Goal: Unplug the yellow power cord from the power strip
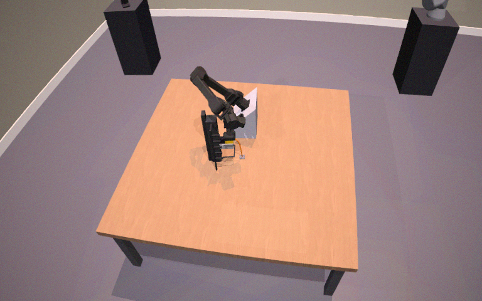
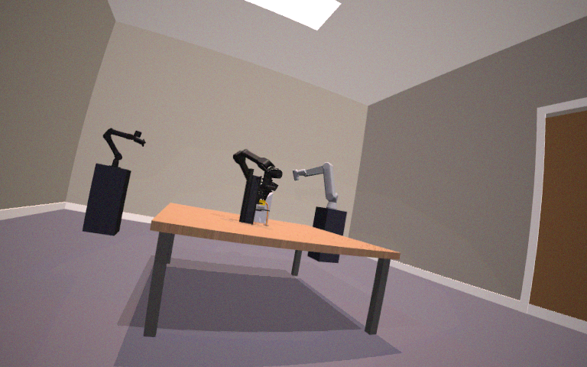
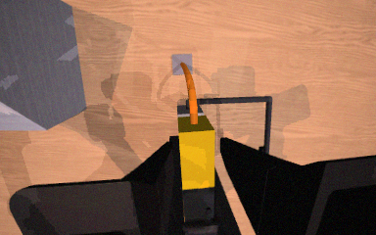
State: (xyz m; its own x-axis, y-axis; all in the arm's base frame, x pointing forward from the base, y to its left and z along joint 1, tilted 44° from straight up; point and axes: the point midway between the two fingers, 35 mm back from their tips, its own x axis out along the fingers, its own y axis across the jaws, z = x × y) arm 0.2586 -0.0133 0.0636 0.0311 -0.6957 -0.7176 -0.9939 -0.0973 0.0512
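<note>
The thin black cord lies 6 cm below my gripper tip, 4 cm ahead of it and 2 cm to the left of it. Round my gripper tip: yellow plug (3 cm to the right, 1 cm below, 1 cm ahead).
</note>
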